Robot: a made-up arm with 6 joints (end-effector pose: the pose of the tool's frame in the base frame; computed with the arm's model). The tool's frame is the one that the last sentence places. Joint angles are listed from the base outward.
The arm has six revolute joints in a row. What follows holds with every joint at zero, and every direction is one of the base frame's. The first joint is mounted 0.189 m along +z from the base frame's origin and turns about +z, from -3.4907 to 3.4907 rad. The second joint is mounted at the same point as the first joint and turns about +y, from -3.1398 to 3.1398 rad. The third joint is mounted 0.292 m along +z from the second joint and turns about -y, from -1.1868 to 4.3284 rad. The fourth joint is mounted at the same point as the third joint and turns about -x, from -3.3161 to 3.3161 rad. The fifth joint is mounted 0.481 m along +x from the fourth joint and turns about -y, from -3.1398 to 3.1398 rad. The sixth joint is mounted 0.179 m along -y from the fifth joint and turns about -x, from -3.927 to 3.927 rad. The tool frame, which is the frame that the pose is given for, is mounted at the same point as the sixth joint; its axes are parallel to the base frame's.
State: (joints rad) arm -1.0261 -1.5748 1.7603 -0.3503 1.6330 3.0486
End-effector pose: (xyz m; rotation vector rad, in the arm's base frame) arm -0.5458 0.5764 0.1556 -1.6700 1.4441 1.5375
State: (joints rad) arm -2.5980 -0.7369 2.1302 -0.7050 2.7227 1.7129
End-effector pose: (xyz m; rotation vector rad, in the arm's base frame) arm 0.4668 0.4414 0.6473 -0.0536 2.4422 -0.6527
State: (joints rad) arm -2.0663 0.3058 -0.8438 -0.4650 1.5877 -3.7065
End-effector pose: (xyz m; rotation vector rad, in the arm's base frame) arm -0.2412 -0.1098 -0.0043 0.9777 -2.5671 1.2087
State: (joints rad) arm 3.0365 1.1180 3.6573 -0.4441 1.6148 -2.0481
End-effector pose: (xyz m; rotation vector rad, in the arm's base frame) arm 0.1067 0.1513 0.6526 -0.7363 0.6864 0.7995
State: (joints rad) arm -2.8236 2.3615 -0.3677 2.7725 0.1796 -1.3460
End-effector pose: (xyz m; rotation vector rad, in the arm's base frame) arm 0.2511 -0.0931 -0.2705 1.6440 0.3915 -0.0182
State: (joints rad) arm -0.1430 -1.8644 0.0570 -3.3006 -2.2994 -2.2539
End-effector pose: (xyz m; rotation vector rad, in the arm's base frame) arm -0.4413 0.2421 0.5465 -0.5795 1.9358 0.8611
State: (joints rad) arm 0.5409 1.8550 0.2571 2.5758 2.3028 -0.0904
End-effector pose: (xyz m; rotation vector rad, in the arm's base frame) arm 0.2335 0.3165 -0.3763 -1.1569 -0.1386 -2.9121
